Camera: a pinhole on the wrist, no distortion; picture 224 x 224 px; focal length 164.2 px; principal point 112.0 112.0 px. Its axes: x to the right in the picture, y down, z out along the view. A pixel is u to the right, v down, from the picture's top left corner.
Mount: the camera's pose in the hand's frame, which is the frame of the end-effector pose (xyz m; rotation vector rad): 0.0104 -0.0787 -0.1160 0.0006 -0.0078 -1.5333
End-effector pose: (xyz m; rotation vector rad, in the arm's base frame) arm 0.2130 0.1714 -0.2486 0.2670 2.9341 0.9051
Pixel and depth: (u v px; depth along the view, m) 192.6 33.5 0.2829
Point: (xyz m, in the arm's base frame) 0.3174 0.0619 -0.5104
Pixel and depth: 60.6 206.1 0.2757
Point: 0.0716 0.3018 -0.3735
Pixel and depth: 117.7 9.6 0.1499
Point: 0.2860 0.1042 -0.3246
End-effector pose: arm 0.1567 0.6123 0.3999 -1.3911 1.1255 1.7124
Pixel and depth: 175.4 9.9 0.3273
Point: 0.2983 0.8976 0.5538
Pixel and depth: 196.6 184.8 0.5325
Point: 0.2283 1.1281 0.1075
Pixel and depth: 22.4 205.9 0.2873
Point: -0.0269 0.7273 0.2669
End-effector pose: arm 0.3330 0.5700 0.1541 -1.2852 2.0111 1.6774
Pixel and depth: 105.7 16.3 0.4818
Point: 0.4184 1.0224 0.1687
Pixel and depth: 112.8 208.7 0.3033
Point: 0.2094 0.6501 -0.0783
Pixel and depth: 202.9 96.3 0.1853
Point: 0.4432 0.6401 0.0106
